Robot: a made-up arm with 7 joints. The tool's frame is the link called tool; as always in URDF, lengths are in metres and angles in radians. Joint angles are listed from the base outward.
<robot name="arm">
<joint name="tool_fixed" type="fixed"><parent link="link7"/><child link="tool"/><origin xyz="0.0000 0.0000 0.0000" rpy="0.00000 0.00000 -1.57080"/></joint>
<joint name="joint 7" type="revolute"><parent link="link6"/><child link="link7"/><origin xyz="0.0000 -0.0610 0.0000" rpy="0.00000 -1.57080 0.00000"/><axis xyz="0 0 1"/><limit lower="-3.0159" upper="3.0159"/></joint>
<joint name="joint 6" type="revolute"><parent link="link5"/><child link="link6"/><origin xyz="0.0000 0.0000 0.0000" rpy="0.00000 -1.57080 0.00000"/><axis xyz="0 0 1"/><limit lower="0.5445" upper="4.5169"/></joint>
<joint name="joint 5" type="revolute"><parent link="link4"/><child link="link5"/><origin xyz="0.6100 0.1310 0.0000" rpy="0.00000 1.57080 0.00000"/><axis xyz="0 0 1"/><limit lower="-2.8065" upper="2.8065"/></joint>
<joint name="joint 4" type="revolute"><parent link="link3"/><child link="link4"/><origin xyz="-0.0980 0.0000 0.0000" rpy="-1.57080 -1.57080 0.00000"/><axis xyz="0 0 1"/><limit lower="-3.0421" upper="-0.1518"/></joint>
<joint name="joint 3" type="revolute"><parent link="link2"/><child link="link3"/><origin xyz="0.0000 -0.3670 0.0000" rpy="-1.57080 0.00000 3.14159"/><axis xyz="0 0 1"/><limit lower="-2.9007" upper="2.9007"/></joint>
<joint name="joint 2" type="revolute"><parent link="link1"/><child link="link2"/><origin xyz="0.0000 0.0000 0.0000" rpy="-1.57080 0.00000 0.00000"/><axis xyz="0 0 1"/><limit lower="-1.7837" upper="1.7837"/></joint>
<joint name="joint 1" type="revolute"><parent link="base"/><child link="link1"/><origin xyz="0.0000 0.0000 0.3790"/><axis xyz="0 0 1"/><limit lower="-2.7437" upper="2.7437"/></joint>
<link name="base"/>
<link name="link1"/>
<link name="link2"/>
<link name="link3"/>
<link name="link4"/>
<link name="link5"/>
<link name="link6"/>
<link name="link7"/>
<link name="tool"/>
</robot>
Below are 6 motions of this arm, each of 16 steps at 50 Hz.
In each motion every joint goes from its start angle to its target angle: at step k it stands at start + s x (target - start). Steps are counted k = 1, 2, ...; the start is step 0. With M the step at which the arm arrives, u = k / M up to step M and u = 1 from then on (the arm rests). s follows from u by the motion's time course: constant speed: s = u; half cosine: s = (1 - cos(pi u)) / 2; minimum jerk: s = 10 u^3 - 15 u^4 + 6 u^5.
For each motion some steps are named. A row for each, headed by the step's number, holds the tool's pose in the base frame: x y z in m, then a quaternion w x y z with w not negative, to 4 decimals.
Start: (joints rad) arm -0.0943 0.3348 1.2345 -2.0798 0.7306 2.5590 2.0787
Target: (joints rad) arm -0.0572 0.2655 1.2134 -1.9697 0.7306 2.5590 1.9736
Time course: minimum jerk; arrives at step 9
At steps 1, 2, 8, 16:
1: 0.3913 0.6558 0.4787 0.1164 -0.6419 0.6486 0.3920
2: 0.3921 0.6573 0.4841 0.1220 -0.6449 0.6453 0.3908
8: 0.3970 0.6752 0.5633 0.2004 -0.6844 0.5945 0.3716
16: 0.3970 0.6754 0.5643 0.2013 -0.6848 0.5938 0.3714

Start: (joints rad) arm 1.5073 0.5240 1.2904 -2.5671 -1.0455 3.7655 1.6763
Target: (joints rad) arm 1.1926 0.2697 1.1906 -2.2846 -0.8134 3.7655 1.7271
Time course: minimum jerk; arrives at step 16
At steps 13, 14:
13: -0.4873 0.4221 0.4271 0.5186 -0.5652 -0.5351 0.3538
14: -0.4830 0.4314 0.4331 0.5259 -0.5681 -0.5289 0.3478

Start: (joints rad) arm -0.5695 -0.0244 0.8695 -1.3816 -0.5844 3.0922 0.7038
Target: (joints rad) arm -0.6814 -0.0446 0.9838 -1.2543 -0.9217 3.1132 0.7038
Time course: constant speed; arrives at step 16
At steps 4, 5, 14, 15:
4: 0.5994 0.2418 1.0657 0.1140 -0.6256 -0.0816 -0.7674
5: 0.5961 0.2428 1.0696 0.1062 -0.6208 -0.0882 -0.7718
14: 0.5659 0.2516 1.1022 0.0335 -0.5736 -0.1440 -0.8057
15: 0.5625 0.2525 1.1056 0.0252 -0.5680 -0.1498 -0.8089

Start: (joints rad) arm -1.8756 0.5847 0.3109 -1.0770 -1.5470 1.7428 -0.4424
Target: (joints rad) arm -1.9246 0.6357 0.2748 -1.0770 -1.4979 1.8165 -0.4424
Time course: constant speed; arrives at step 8
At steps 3, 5, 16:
3: -0.1150 -0.9567 0.7002 0.3540 0.6933 -0.3602 -0.5140
5: -0.1325 -0.9585 0.6876 0.3479 0.6977 -0.3612 -0.5116
16: -0.1588 -0.9603 0.6685 0.3388 0.7039 -0.3630 -0.5078

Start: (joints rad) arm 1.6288 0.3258 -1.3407 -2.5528 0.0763 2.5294 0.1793
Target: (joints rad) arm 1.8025 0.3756 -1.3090 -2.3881 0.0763 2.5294 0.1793
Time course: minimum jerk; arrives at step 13
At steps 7, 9, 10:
7: 0.5970 0.2350 0.3072 0.1438 0.9850 0.0868 0.0399
9: 0.5965 0.2795 0.3239 0.1419 0.9810 0.1167 0.0621
10: 0.5954 0.2953 0.3299 0.1410 0.9793 0.1272 0.0698

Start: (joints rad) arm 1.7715 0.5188 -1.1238 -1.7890 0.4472 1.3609 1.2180
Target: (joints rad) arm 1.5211 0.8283 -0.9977 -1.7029 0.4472 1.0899 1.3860
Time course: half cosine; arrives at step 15
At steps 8, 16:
8: 0.6342 0.5734 0.4111 0.3655 0.8148 -0.4110 -0.1835
16: 0.6682 0.5398 0.3235 0.4573 0.7351 -0.4615 -0.1939

